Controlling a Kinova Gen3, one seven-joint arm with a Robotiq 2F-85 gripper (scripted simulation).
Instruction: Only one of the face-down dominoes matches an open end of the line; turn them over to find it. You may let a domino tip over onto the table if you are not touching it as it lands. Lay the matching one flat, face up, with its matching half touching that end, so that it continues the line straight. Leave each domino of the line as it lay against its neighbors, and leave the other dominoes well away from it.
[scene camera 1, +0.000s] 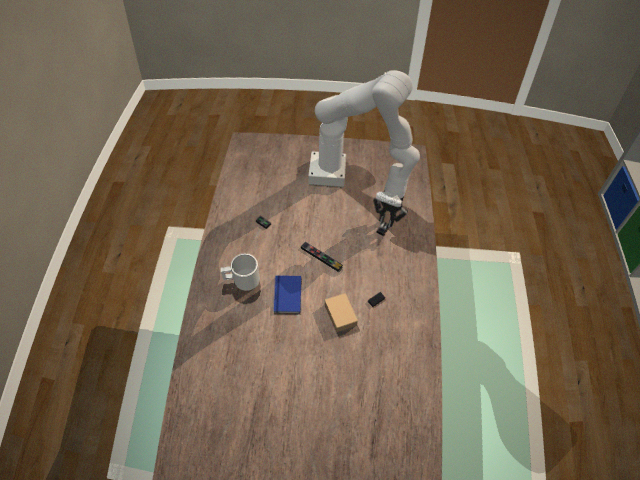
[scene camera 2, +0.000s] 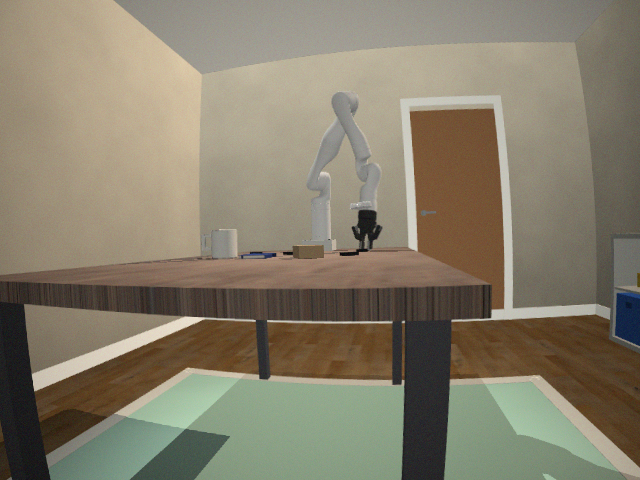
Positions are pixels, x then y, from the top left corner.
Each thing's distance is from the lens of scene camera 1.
tan box (scene camera 1: 340, 311): 1.53 m
